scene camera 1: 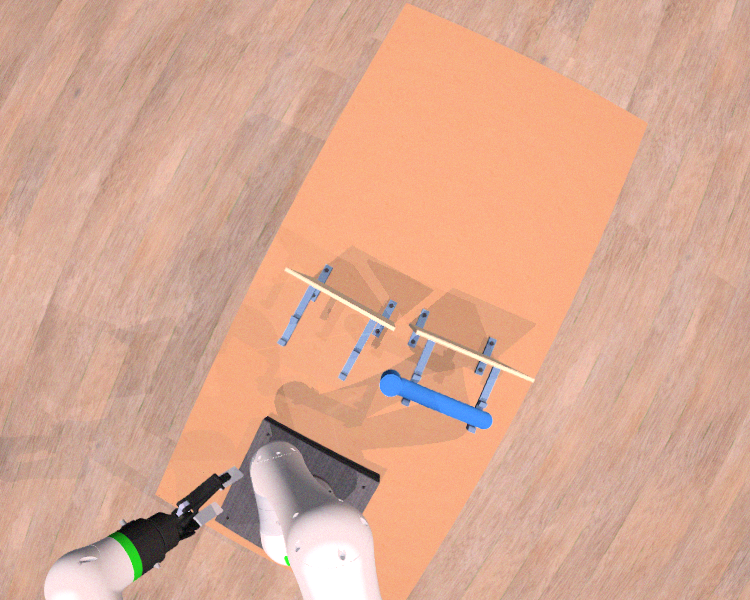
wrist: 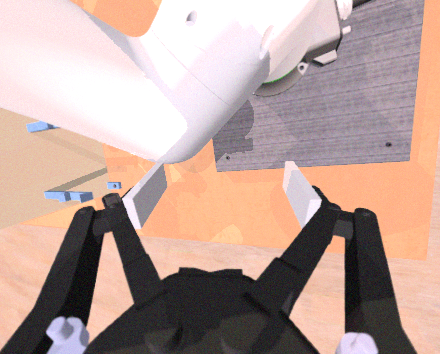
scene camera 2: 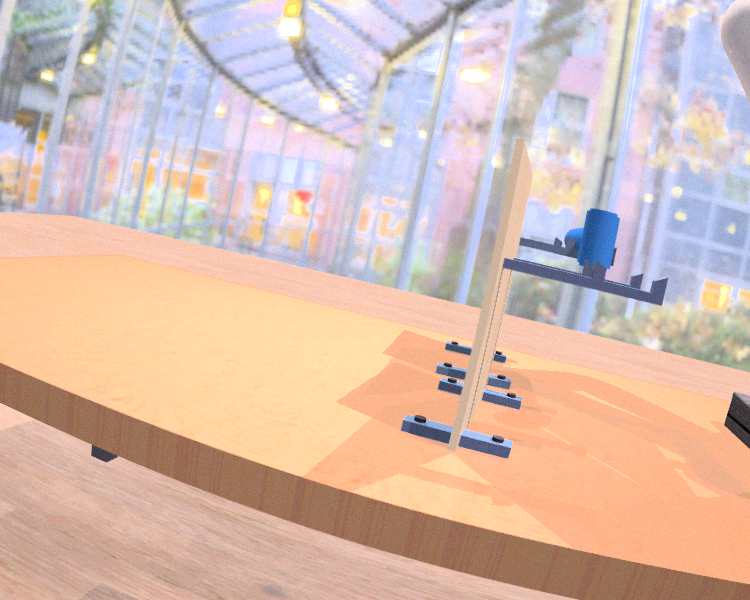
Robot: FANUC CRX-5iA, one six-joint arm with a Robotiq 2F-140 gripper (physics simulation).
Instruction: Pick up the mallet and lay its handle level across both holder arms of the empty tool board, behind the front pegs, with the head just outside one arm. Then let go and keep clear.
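The blue mallet (scene camera 1: 437, 400) (scene camera 2: 599, 237) lies with its handle across both arms of the right-hand tool board (scene camera 1: 462, 350) in scene camera 1. Its head is at the left end, just outside that board's left arm, and stands upright in scene camera 2. The empty tool board (scene camera 1: 337, 297) (scene camera 2: 511, 200) stands to the left; its left arm (scene camera 1: 303, 306) and right arm (scene camera 1: 357, 354) bear nothing. My gripper (scene camera 1: 220, 495) (wrist: 223, 174) is open and empty, low left in scene camera 1, well away from the mallet and both boards. The mallet does not show in the wrist view.
The dark base plate (scene camera 1: 247, 500) (wrist: 370, 115) is close beside the fingertips. The white arm links (scene camera 1: 331, 531) (wrist: 165, 90) rise over it, between the gripper and the mallet's side of the orange table top (scene camera 1: 500, 156) (scene camera 2: 187, 325). Blue feet (scene camera 2: 456, 431) hold the boards upright.
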